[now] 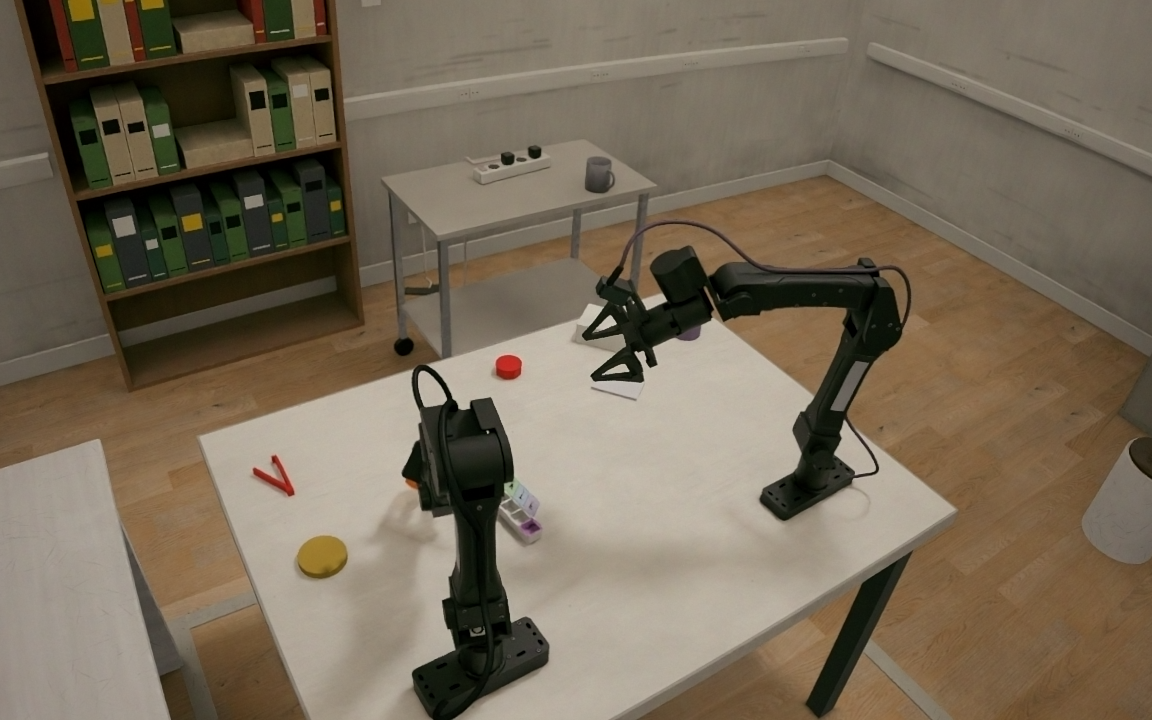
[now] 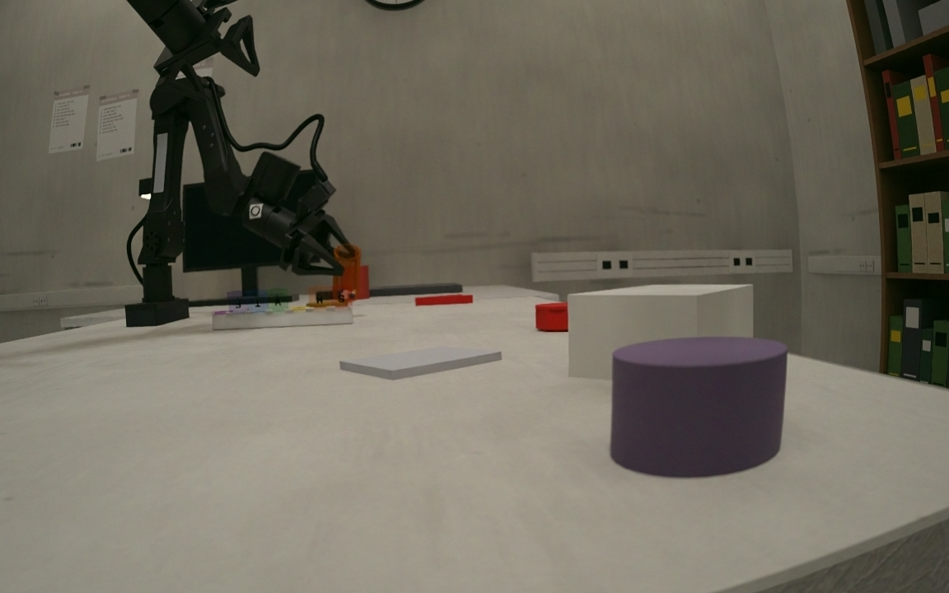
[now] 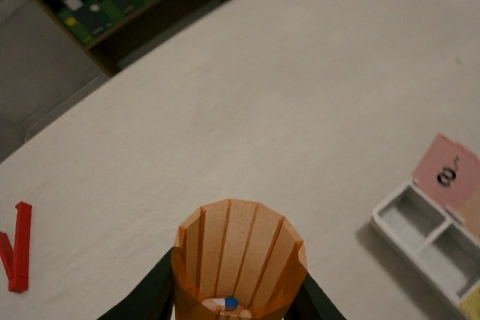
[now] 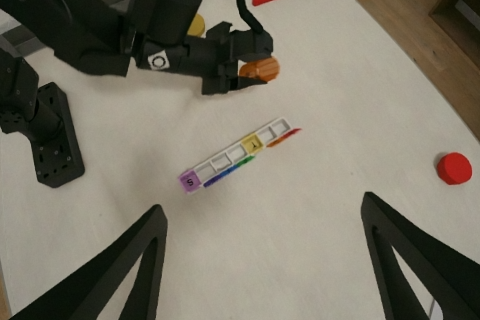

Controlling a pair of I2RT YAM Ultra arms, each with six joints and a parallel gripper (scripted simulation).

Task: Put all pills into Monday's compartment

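Right now my left hand is 20 mm to the right of the orange pill bottle and 30 mm above it. The rest, counted from my left hand: flat white card 70 mm ahead, 480 mm to the right, 80 mm below; red cap 230 mm ahead, 310 mm to the right, 70 mm below; yellow disc 50 mm behind, 230 mm to the left, 70 mm below.
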